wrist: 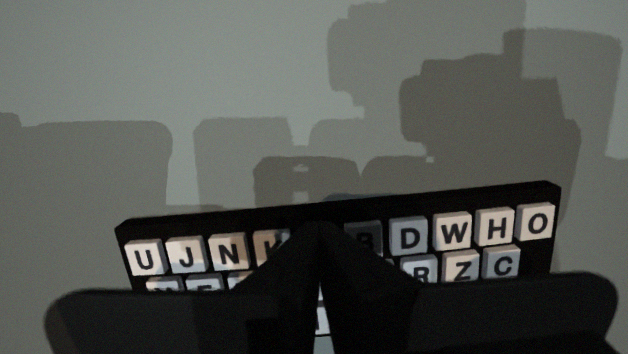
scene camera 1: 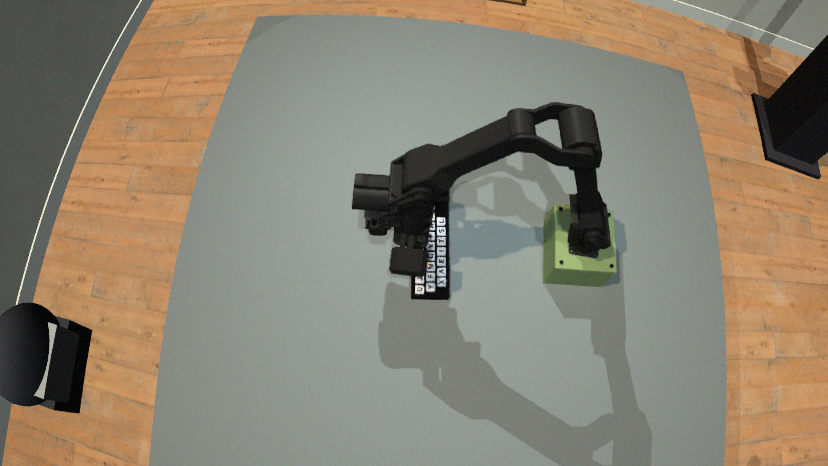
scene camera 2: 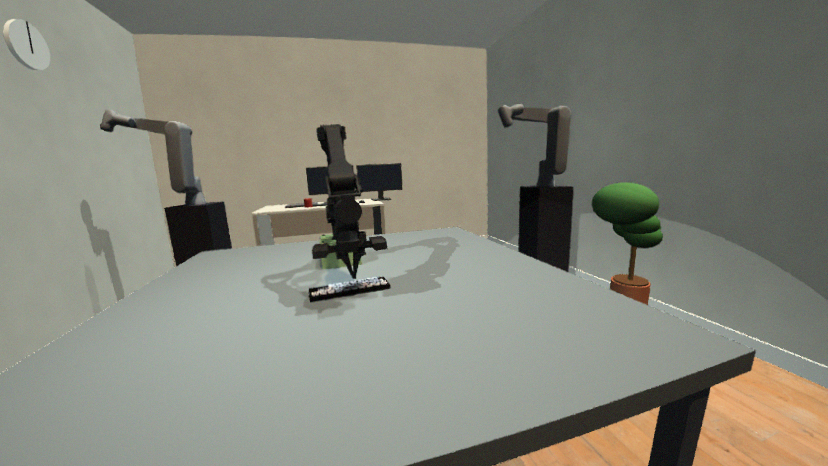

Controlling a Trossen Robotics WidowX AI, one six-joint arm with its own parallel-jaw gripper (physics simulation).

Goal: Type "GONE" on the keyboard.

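Places are measured from the arm's base along level axes (x ahead, y left, z up), in centimetres.
Where they show: gripper, fingertip midpoint: (wrist: 317, 233) (scene camera 1: 409, 241) (scene camera 2: 354, 278); arm's base, origin of the base link: (scene camera 1: 584, 240).
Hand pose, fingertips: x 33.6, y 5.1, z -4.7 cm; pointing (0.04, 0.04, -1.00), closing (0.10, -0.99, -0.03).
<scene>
Each offset is from my fingertips to the centre of the thing. Level surfaces: height alone.
The black keyboard @(dx -3.9, dy -1.7, dz -3.9 cm) (scene camera 1: 431, 296) (scene camera 2: 349, 288) (wrist: 500, 192) lies on the table with pale letter keys. In the wrist view the top row shows the N key @(dx -2.9, dy +3.8, dz -3.3 cm) (wrist: 228, 254) at left and the O key @(dx -0.2, dy -10.5, dz -3.3 cm) (wrist: 535, 223) at the far right. The E key @(dx -6.6, dy +1.5, dz -3.3 cm) (scene camera 1: 441, 261) shows in scene camera 1. No G key can be read; the key between K and B is hidden behind the fingers. My gripper (scene camera 2: 354, 276) (wrist: 317, 233) is shut and empty, pointing down over the top row between K and B. Whether the tips touch a key cannot be told.
The arm's green base block (scene camera 1: 579, 272) stands on the grey table @(dz -4.8 cm) (scene camera 1: 289, 347) (scene camera 2: 405, 358). Beyond the table are two grey arms on dark pedestals, a desk with monitors (scene camera 2: 379, 177), and a potted plant (scene camera 2: 625, 202). Arm shadows fall across the table and keyboard.
</scene>
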